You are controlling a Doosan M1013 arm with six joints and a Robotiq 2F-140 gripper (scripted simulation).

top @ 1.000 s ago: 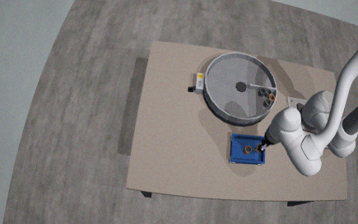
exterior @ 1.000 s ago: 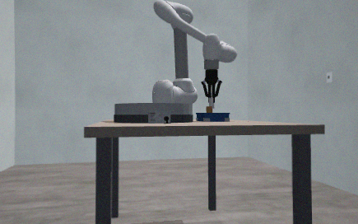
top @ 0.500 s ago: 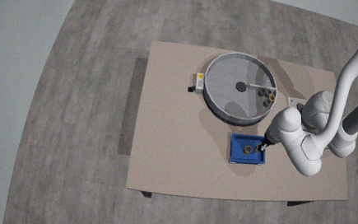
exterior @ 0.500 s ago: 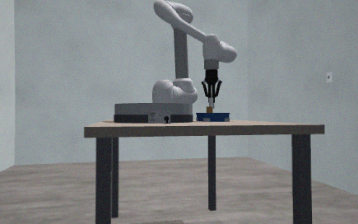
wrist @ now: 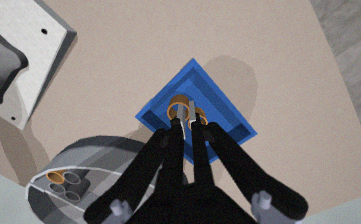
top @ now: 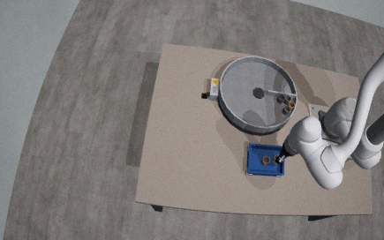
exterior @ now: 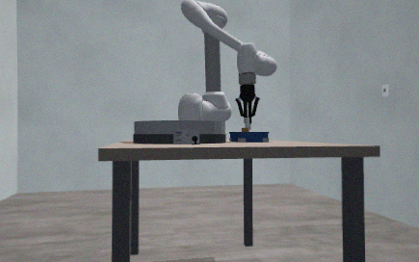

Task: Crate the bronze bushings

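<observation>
My hand is 70 mm above the blue crate and 40 mm short of it. From my hand the other things lie so: grey turning table 340 mm to the right, 150 mm ahead, 40 mm below.
</observation>
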